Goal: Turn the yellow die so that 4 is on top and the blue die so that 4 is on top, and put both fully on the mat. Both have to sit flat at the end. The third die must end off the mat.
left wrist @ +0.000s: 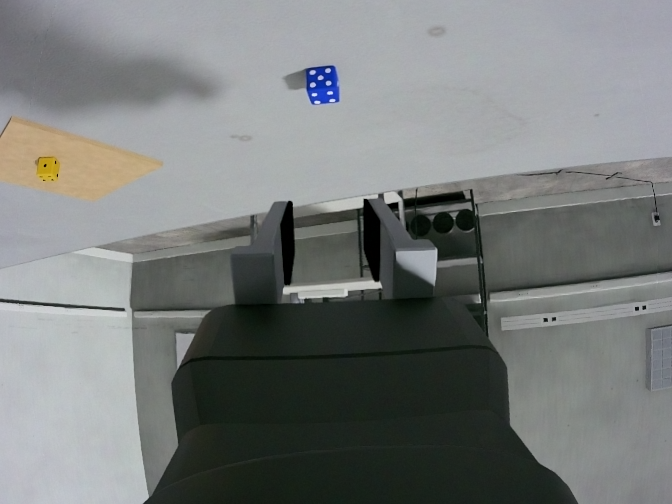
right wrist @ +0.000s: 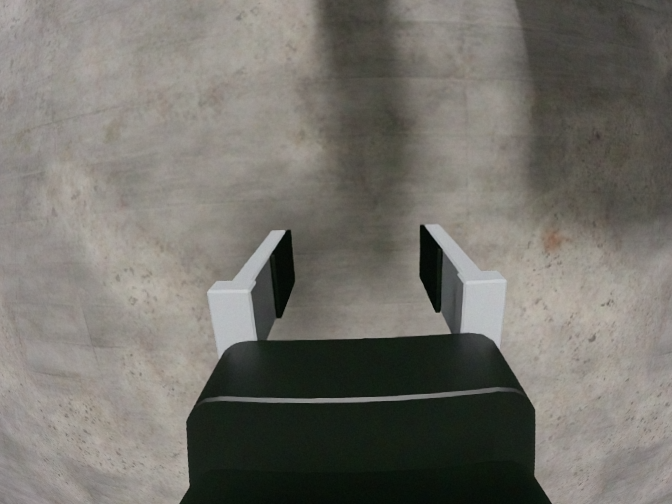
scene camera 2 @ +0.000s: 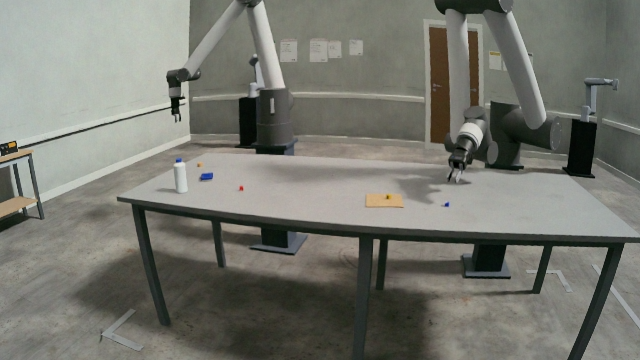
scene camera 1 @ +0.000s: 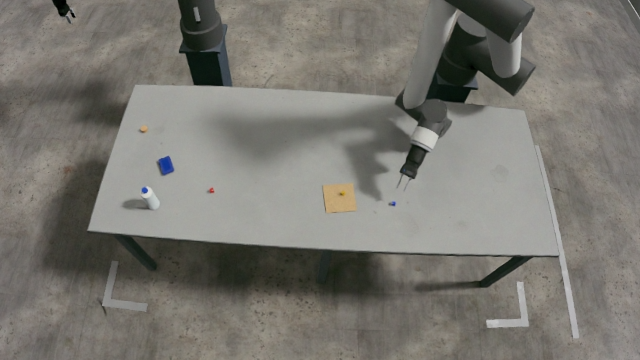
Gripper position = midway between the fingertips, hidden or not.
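Note:
There is a tan mat (scene camera 1: 334, 202) that I can see, though in the right wrist view the mat is out of frame. As for my own grippers, I see the left gripper (left wrist: 328, 225) and also the right gripper (right wrist: 356, 254).

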